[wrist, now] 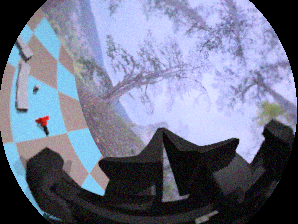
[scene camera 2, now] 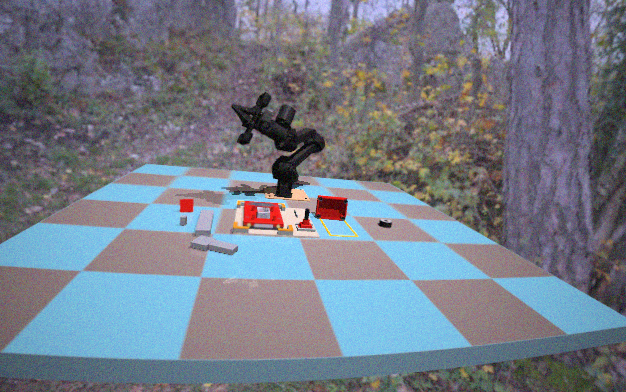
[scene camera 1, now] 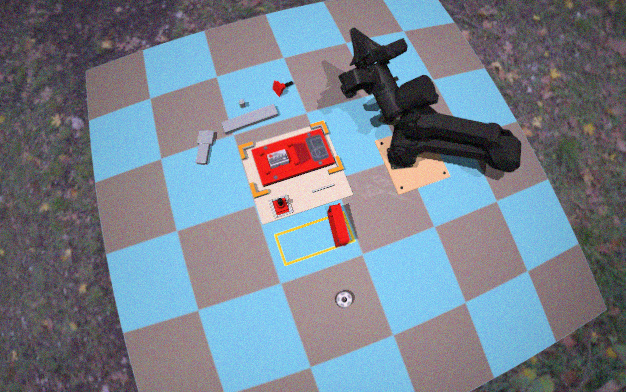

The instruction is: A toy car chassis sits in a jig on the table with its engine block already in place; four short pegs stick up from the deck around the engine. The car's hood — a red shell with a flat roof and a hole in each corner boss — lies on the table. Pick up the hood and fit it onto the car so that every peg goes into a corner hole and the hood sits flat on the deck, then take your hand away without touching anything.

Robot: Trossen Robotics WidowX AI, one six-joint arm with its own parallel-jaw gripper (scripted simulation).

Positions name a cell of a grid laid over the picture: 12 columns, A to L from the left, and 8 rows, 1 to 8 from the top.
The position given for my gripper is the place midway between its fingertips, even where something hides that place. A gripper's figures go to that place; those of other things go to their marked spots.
Scene:
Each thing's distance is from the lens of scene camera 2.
my gripper (scene camera 2: E3): 1.08 m
red hood (scene camera 2: G5): 1.03 m

